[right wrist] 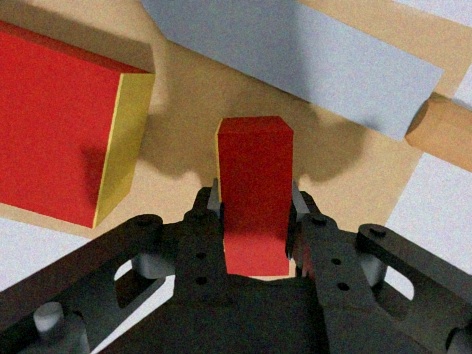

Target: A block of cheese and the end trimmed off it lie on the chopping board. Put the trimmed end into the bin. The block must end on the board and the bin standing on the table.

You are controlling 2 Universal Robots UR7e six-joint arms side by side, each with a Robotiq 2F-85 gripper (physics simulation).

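Places are measured from the left arm's base along level axes (x ahead, y left, z up), in metres.
Pixels of known places: right gripper, fingertip midpoint: (252, 196).
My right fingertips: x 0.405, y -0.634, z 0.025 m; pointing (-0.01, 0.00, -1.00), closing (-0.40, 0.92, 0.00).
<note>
Behind a point stands the place of what it marks.
The trimmed end (256, 160) @[z 0.056, x 0.379, y -0.647 m], a narrow red piece with a thin yellow edge on its left, stands out between the fingers in the middle of the right wrist view. My right gripper (252, 196) @[z 0.025, x 0.405, y -0.634 m] is shut on it, one finger on each long side. Whether the piece touches the board below cannot be told. The cheese block (55, 125) @[z 0.056, x 0.399, y -0.720 m], red with a yellow cut face, lies on the chopping board (370, 185) @[z 0.016, x 0.374, y -0.577 m] at the left, apart from the trimmed end. The bin and my left gripper do not show.
A knife lies beyond the trimmed end. Its broad grey-blue blade (300, 60) @[z 0.023, x 0.337, y -0.645 m] crosses the board diagonally, and its orange-brown handle (445, 130) @[z 0.035, x 0.335, y -0.575 m] reaches past the board's edge at the right. The pale table (435, 215) @[z 0.000, x 0.375, y -0.519 m] shows beyond the board.
</note>
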